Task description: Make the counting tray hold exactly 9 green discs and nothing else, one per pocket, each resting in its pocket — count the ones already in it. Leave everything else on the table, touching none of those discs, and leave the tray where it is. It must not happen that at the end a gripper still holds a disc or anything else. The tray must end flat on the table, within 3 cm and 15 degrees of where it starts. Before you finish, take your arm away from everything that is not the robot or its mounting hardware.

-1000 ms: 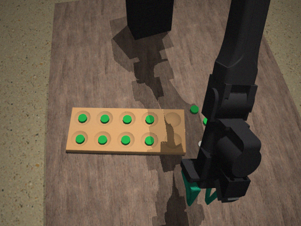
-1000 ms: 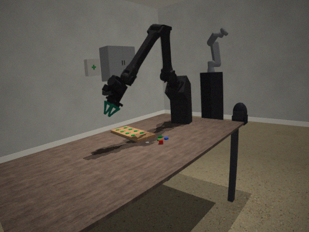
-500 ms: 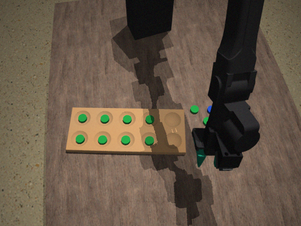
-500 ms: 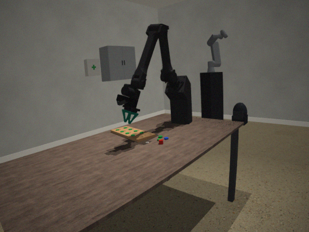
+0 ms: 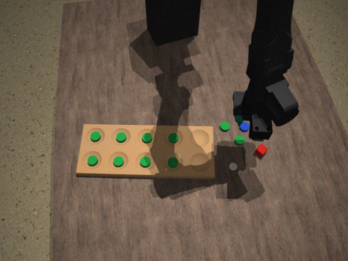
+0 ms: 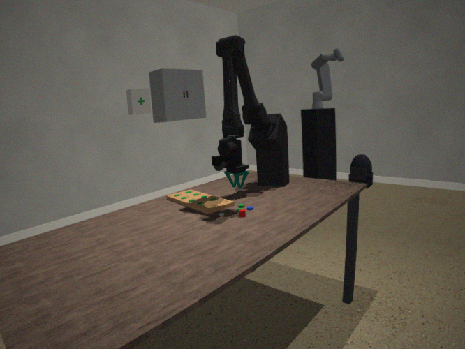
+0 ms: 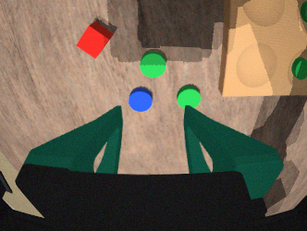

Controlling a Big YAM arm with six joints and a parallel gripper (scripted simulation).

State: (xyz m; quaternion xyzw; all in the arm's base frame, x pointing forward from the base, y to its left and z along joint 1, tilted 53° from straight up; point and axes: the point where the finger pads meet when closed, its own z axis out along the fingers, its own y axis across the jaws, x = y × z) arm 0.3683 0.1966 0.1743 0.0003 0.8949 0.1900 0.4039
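The blue disc is 11 cm below my hand and 5 cm behind it. The rest, counted from my hand: white disc (11 cm below, 8 cm ahead); counting tray (25 cm to the right, 11 cm ahead, 10 cm below); red cube (10 cm below, 7 cm to the left, 1 cm ahead).
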